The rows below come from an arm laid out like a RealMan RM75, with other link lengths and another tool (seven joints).
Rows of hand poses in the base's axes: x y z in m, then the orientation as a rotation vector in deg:
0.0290 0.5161 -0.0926 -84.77 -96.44 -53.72
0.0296 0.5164 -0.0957 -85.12 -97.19 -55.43
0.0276 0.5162 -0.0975 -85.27 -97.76 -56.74
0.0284 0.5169 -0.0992 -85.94 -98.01 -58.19
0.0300 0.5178 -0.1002 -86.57 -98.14 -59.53
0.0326 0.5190 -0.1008 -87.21 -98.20 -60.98
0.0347 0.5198 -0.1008 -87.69 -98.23 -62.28
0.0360 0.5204 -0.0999 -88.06 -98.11 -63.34
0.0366 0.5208 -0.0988 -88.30 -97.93 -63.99
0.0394 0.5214 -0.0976 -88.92 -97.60 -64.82
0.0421 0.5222 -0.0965 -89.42 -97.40 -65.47
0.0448 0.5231 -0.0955 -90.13 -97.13 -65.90
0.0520 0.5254 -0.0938 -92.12 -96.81 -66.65
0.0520 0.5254 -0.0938 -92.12 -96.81 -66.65
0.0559 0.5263 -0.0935 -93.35 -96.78 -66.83
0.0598 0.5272 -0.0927 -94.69 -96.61 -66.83
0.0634 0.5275 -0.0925 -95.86 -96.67 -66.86
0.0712 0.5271 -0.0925 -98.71 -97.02 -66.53
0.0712 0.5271 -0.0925 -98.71 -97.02 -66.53
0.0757 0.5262 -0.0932 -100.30 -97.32 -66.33
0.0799 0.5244 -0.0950 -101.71 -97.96 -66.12
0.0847 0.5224 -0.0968 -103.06 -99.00 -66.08
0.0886 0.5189 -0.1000 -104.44 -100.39 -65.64
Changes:
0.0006 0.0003 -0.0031 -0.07 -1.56 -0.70
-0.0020 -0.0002 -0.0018 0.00 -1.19 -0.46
0.0008 0.0007 -0.0017 -0.04 -1.10 -0.94
0.0016 0.0009 -0.0010 0.01 -0.96 -0.89
0.0026 0.0012 -0.0006 0.07 -0.99 -0.95
0.0021 0.0008 0.0000 0.11 -0.87 -0.80
0.0013 0.0006 0.0009 0.19 -0.63 -0.66
0.0006 0.0004 0.0011 0.17 -0.33 -0.44
0.0028 0.0006 0.0012 0.12 -0.37 -0.79
0.0027 0.0008 0.0011 0.05 -0.32 -0.62
0.0027 0.0009 0.0010 -0.07 -0.14 -0.70
0.0072 0.0023 0.0017 -0.61 -0.33 -1.70
0.0000 0.0000 0.0000 0.00 0.00 0.00
0.0039 0.0009 0.0003 -0.56 -0.11 -0.91
0.0039 0.0009 0.0008 -0.57 0.08 -0.95
0.0036 0.0003 0.0002 -0.62 -0.07 -0.79
0.0078 -0.0004 0.0000 -1.75 -0.02 -1.75
0.0000 0.0000 0.0000 0.00 0.00 0.00
0.0045 -0.0009 -0.0007 -1.05 -0.07 -0.95
0.0042 -0.0018 -0.0018 -1.18 -0.23 -0.74
0.0048 -0.0020 -0.0018 -1.37 -0.55 -0.66
0.0039 -0.0035 -0.0032 -1.69 -0.46 -0.49

